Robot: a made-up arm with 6 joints.
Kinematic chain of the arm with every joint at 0, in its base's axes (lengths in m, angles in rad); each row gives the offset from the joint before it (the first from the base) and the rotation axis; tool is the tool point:
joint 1: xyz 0 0 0.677 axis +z
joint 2: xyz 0.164 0 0 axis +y
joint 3: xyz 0 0 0.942 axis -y
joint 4: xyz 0 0 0.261 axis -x
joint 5: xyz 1.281 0 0 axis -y
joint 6: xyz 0.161 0 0 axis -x
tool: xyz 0 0 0
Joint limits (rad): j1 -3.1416..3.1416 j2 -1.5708..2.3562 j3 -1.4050..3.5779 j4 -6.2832..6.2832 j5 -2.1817..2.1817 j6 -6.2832..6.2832
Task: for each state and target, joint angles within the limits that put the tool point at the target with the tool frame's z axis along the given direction. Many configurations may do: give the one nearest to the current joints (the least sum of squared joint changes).
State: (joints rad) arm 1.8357 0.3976 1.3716 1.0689 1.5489 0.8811
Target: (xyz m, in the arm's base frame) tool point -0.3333 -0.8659 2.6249 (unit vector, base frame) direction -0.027 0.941 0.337
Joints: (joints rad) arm 1.3728 -0.2557 1.7750 1.3702 1.4411 1.4645
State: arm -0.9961 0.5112 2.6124 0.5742 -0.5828 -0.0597
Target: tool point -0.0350 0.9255 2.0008 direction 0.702 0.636 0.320
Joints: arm -1.6504 0.2573 2.9616 0.9691 -0.9564 0.3744
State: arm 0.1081 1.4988 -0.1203 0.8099 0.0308 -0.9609
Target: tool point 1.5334 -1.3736 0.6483 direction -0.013 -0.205 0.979
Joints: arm -0.7638 0.7571 -0.0132 0.6251 0.8153 -0.6339
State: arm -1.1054 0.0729 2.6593 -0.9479 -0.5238 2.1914
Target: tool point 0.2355 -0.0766 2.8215 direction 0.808 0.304 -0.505
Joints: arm -0.5714 0.5721 2.3229 -0.6940 -0.6573 2.8724
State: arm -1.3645 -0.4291 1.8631 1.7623 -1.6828 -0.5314
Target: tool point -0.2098 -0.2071 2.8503 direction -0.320 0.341 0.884
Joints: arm -1.8428 0.1362 1.5320 1.5063 -1.9946 -0.4309
